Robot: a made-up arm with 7 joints.
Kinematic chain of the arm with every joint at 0, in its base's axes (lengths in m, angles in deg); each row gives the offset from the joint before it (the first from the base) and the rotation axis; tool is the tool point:
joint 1: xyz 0 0 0 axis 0 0.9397 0.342
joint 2: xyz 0 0 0 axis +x
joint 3: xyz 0 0 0 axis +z
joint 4: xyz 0.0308 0 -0.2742 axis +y
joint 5: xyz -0.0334 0 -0.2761 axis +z
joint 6: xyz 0 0 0 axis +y
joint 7: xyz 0 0 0 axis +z
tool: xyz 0 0 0
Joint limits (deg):
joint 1: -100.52..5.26
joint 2: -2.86..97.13
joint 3: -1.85..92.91
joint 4: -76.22..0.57
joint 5: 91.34..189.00
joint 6: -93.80..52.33
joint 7: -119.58..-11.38
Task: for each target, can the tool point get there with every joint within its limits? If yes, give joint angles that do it. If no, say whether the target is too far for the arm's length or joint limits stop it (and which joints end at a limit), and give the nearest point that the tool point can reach.
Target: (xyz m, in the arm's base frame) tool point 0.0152 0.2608 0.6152
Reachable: no: too far | nearest point 0.0321 0.2506 0.4072 | short by 0.209 m
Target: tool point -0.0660 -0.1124 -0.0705
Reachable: no: joint limits stop it (at a limit: joint 1, joint 2, joint 3, joint 4) | nearest point 0.2585 -0.0193 -0.3952 | short by 0.468 m
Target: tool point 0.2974 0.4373 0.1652
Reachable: yes | joints -89.00 71.31 79.80 -13.16 135.81 -30.27 -110.37
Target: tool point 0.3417 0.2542 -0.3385
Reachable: yes | joints -35.96 16.23 76.18 -35.11 139.50 36.15 -105.99
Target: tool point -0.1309 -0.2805 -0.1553
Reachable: no: joint limits stop it (at a limit: joint 1, joint 2, joint 4) | nearest point -0.0485 -0.0331 -0.5468 | short by 0.470 m
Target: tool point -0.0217 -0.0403 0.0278
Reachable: no: joint limits stop it (at a limit: joint 1, joint 2, joint 3, joint 4) | nearest point 0.2807 -0.2631 0.2745 | short by 0.449 m
